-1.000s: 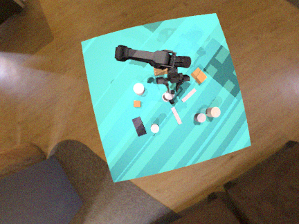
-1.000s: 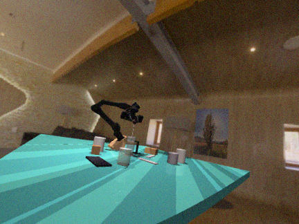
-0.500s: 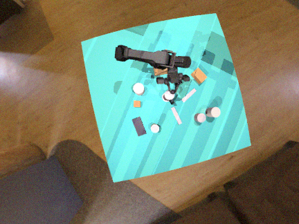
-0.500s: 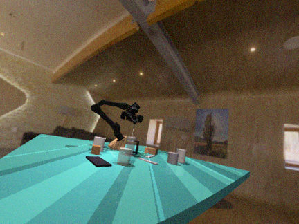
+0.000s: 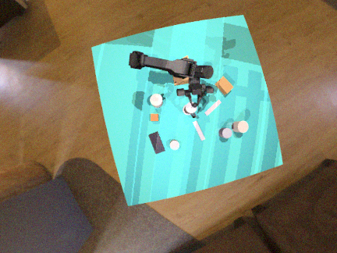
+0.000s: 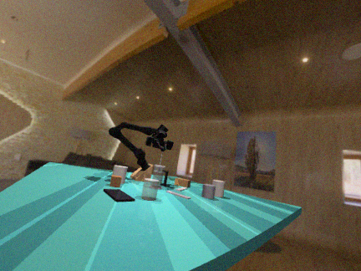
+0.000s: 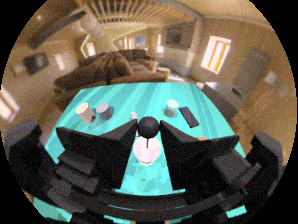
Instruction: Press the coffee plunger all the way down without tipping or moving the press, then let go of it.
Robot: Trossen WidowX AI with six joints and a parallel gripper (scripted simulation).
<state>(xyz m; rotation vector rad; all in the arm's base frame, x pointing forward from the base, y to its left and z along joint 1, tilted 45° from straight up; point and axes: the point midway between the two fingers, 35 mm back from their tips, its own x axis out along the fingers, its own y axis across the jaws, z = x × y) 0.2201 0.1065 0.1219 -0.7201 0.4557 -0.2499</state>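
Right now the coffee press is 10 mm ahead of my gripper tip, 10 mm to the left of it and 120 mm below it. Also, from my gripper tip: small tan cube 10 mm ahead, 250 mm to the right, 220 mm below.
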